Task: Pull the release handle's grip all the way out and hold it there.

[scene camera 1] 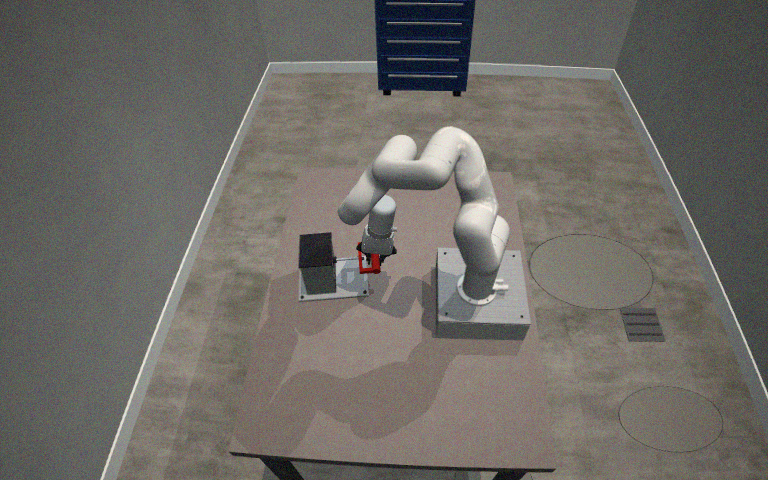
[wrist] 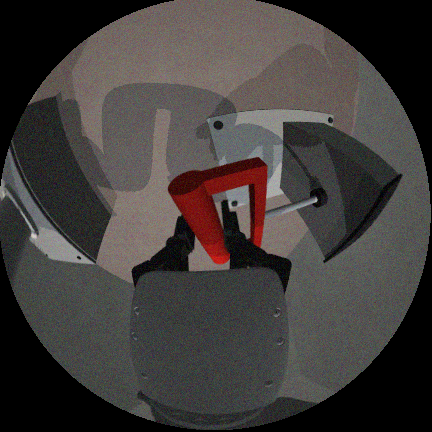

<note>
The pictures show: the gripper and a light base plate.
The gripper shows as well in the wrist view.
</note>
